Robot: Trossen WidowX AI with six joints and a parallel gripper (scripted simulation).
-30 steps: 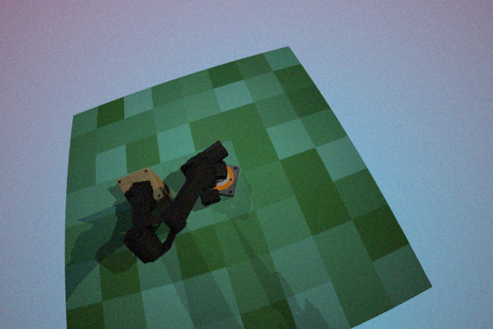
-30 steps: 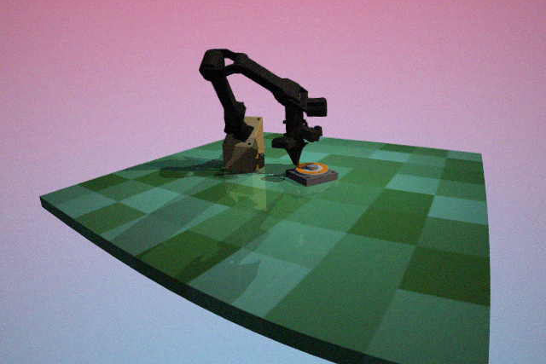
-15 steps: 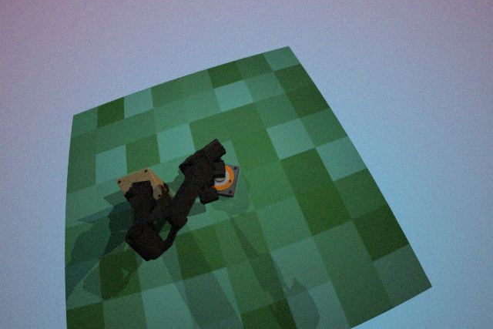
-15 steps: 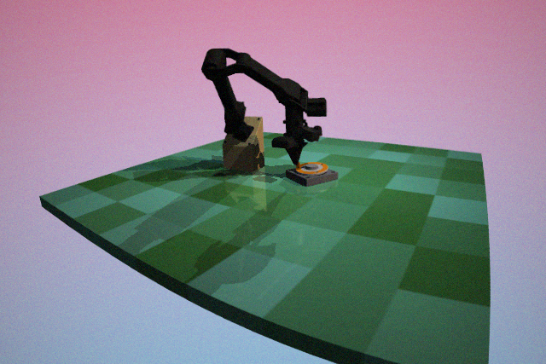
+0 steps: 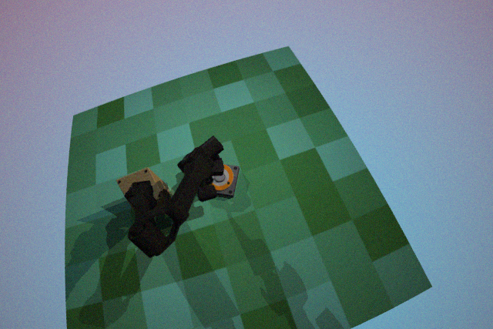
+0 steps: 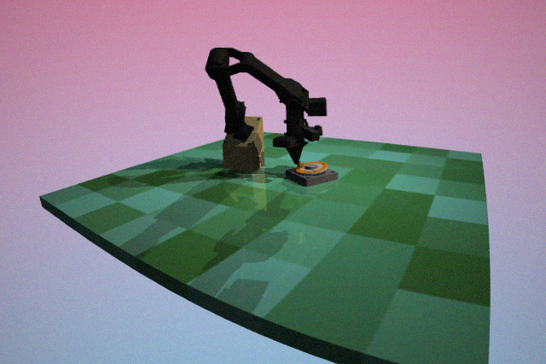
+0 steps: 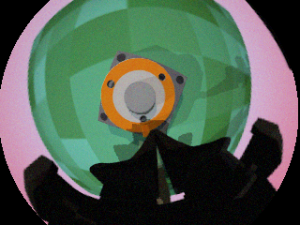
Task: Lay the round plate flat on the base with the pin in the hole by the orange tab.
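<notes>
My gripper tip is now 50 mm short of the dark square base, 20 mm to the right of it and 20 mm above it.
</notes>
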